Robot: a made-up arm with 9 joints. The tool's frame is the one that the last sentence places.
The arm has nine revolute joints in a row. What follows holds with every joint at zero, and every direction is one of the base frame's. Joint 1 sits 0.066 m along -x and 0.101 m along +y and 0.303 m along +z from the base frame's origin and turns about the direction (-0.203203, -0.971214, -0.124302). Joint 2 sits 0.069 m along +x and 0.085 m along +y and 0.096 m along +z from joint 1 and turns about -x. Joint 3 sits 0.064 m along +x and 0.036 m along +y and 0.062 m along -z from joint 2 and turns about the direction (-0.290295, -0.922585, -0.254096). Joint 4 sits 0.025 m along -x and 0.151 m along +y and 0.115 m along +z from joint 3 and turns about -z. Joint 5 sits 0.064 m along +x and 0.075 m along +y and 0.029 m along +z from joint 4 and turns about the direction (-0.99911, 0.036, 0.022). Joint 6 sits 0.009 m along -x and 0.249 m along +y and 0.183 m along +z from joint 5 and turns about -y. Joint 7 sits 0.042 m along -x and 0.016 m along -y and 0.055 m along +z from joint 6 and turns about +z. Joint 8 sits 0.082 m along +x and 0.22 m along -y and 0.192 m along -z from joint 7 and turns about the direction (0.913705, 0.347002, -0.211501). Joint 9 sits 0.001 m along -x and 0.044 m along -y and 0.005 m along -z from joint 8 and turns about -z. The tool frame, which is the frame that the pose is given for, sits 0.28 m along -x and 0.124 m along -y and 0.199 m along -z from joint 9; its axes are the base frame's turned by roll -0.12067, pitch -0.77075 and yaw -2.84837 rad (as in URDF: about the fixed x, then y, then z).
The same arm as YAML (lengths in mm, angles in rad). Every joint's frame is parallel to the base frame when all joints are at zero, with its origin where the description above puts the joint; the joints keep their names.
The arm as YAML. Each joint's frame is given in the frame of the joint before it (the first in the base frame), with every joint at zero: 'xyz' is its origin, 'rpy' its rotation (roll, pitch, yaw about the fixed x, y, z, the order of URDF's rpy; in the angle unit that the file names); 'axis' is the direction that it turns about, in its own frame. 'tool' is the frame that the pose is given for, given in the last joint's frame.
units:
  length: mm
  angle: rad
joints:
  - name: joint 1
    type: revolute
    origin:
      xyz: [-66.0, 101.0, 303.0]
      rpy: [0.0, 0.0, 0.0]
    axis: [-0.203203, -0.971214, -0.124302]
  - name: joint 2
    type: revolute
    origin:
      xyz: [69.0, 85.0, 96.0]
      rpy: [0.0, 0.0, 0.0]
    axis: [-1.0, 0.0, 0.0]
  - name: joint 3
    type: revolute
    origin:
      xyz: [64.0, 36.0, -62.0]
      rpy: [0.0, 0.0, 0.0]
    axis: [-0.290295, -0.922585, -0.254096]
  - name: joint 4
    type: revolute
    origin:
      xyz: [-25.0, 151.0, 115.0]
      rpy: [0.0, 0.0, 0.0]
    axis: [0.0, 0.0, -1.0]
  - name: joint 5
    type: revolute
    origin:
      xyz: [64.0, 75.0, 29.0]
      rpy: [0.0, 0.0, 0.0]
    axis: [-0.99911, 0.036, 0.022]
  - name: joint 6
    type: revolute
    origin:
      xyz: [-9.0, 249.0, 183.0]
      rpy: [0.0, 0.0, 0.0]
    axis: [0.0, -1.0, 0.0]
  - name: joint 7
    type: revolute
    origin:
      xyz: [-42.0, -16.0, 55.0]
      rpy: [0.0, 0.0, 0.0]
    axis: [0.0, 0.0, 1.0]
  - name: joint 8
    type: revolute
    origin:
      xyz: [82.0, -220.0, -192.0]
      rpy: [0.0, 0.0, 0.0]
    axis: [0.913705, 0.347002, -0.211501]
  - name: joint 9
    type: revolute
    origin:
      xyz: [-1.0, -44.0, -5.0]
      rpy: [0.0, 0.0, 0.0]
    axis: [0.0, 0.0, -1.0]
tool:
  origin:
    xyz: [-280.0, -124.0, -199.0]
    rpy: [-0.1207, -0.7708, -2.8484]

